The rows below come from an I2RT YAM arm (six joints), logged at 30 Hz.
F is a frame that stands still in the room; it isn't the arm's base.
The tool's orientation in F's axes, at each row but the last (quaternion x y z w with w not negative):
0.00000 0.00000 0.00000 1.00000
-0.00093 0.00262 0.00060 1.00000
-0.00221 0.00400 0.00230 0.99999
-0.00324 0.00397 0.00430 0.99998
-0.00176 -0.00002 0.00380 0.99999
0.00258 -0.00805 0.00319 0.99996
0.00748 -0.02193 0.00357 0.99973
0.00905 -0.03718 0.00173 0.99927
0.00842 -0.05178 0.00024 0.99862
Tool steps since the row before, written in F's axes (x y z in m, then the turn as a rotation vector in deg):
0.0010 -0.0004 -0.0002 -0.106 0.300 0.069
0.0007 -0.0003 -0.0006 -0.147 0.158 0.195
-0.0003 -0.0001 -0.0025 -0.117 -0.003 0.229
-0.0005 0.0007 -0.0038 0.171 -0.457 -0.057
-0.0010 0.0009 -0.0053 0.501 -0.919 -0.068
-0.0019 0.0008 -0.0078 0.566 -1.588 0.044
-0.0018 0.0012 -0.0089 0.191 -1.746 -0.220
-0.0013 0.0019 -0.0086 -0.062 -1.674 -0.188
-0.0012 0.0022 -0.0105 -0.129 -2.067 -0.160
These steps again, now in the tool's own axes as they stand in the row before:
0.0010 -0.0004 -0.0002 -0.106 0.300 0.069
0.0007 -0.0003 -0.0006 -0.148 0.158 0.195
-0.0003 -0.0001 -0.0025 -0.119 -0.003 0.228
-0.0005 0.0007 -0.0038 0.168 -0.458 -0.059
-0.0010 0.0009 -0.0053 0.494 -0.923 -0.071
-0.0020 0.0008 -0.0078 0.557 -1.591 0.043
-0.0022 0.0011 -0.0088 0.169 -1.750 -0.202
-0.0019 0.0018 -0.0085 -0.080 -1.677 -0.152
-0.0023 0.0020 -0.0104 -0.144 -2.069 -0.111

